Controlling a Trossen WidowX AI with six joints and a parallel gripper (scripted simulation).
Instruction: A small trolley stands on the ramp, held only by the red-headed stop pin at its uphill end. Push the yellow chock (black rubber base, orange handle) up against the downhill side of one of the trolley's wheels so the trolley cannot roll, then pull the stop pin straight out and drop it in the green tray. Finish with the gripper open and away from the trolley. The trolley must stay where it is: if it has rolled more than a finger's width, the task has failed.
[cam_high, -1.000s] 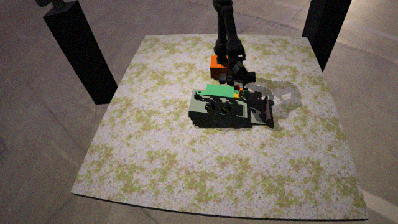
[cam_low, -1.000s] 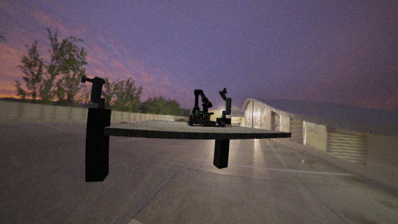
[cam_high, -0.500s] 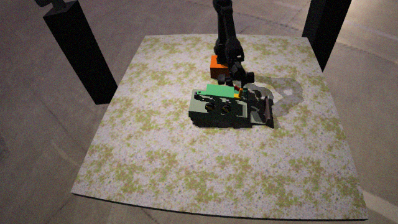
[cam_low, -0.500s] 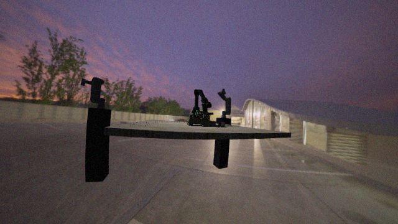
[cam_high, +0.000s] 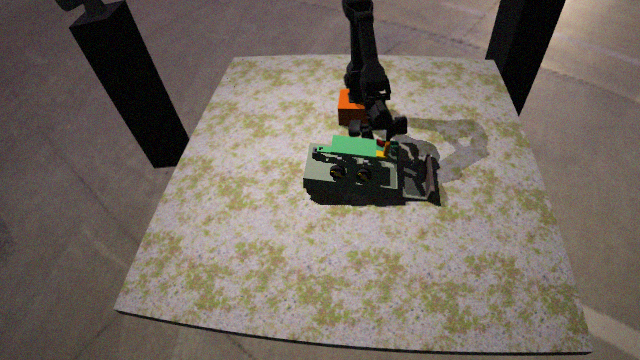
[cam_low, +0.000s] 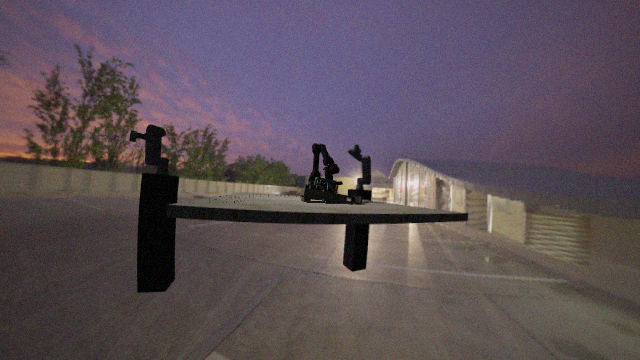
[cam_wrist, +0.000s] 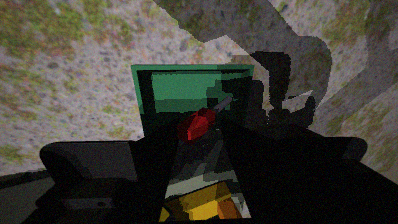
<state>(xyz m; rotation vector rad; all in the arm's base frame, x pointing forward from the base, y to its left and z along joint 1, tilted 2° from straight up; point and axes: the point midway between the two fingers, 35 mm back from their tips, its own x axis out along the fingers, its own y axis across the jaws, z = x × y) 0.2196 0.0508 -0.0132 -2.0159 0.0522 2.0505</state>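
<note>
The red-headed stop pin is 10 mm to the left of my gripper tip and 10 mm below it. Also, from my gripper tip: yellow chock (70 mm ahead, 20 mm to the right, 40 mm above); green tray (10 mm behind, 10 mm to the left, 50 mm below); grey ramp (100 mm ahead, 110 mm to the right).
</note>
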